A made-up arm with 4 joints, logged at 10 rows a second.
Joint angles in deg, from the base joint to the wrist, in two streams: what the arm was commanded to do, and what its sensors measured. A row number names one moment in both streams.
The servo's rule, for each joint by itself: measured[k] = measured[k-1] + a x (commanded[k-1-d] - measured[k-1]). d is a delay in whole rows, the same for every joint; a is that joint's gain. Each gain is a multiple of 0.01, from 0.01 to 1. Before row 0 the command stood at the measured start. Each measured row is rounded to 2 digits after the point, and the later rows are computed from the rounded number. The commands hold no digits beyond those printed.
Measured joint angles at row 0:
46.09 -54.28 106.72 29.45
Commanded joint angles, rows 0 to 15:
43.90 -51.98 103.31 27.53
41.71 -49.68 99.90 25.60
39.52 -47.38 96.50 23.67
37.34 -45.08 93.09 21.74
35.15 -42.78 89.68 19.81
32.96 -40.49 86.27 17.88
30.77 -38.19 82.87 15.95
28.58 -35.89 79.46 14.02
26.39 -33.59 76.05 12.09
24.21 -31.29 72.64 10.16
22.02 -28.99 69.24 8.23
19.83 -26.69 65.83 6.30
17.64 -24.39 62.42 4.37
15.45 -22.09 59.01 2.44
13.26 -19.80 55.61 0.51
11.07 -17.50 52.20 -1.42
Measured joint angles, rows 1 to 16:
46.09 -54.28 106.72 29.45
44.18 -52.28 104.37 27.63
42.03 -50.02 101.29 25.70
39.85 -47.72 97.98 23.77
37.67 -45.42 94.61 21.84
35.48 -43.12 91.21 19.91
33.29 -40.83 87.80 17.98
31.10 -38.53 84.40 16.05
28.91 -36.23 80.99 14.12
26.72 -33.93 77.58 12.19
24.54 -31.63 74.17 10.26
22.35 -29.33 70.77 8.33
20.16 -27.03 67.36 6.40
17.97 -24.73 63.95 4.47
15.78 -22.43 60.54 2.54
13.59 -20.14 57.14 0.61
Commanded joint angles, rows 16 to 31:
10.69 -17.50 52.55 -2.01
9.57 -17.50 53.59 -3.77
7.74 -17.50 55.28 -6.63
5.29 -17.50 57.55 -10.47
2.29 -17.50 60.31 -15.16
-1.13 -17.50 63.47 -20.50
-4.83 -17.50 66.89 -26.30
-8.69 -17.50 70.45 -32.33
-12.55 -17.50 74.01 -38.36
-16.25 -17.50 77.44 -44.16
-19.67 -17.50 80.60 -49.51
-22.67 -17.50 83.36 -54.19
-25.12 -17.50 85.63 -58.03
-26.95 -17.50 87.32 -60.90
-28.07 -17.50 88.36 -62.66
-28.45 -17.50 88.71 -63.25
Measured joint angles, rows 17 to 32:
11.40 -17.84 53.73 -1.32
10.78 -17.54 52.92 -1.98
9.73 -17.51 53.38 -3.68
8.00 -17.50 54.69 -6.48
5.64 -17.50 56.66 -10.27
2.73 -17.50 59.18 -14.92
-0.63 -17.50 62.14 -20.22
-4.28 -17.50 65.42 -26.00
-8.12 -17.50 68.89 -32.01
-11.97 -17.50 72.42 -38.04
-15.69 -17.50 75.88 -43.85
-19.15 -17.50 79.14 -49.23
-22.21 -17.50 82.05 -53.94
-24.74 -17.50 84.52 -57.83
-26.66 -17.50 86.45 -60.75
-27.89 -17.50 87.77 -62.56

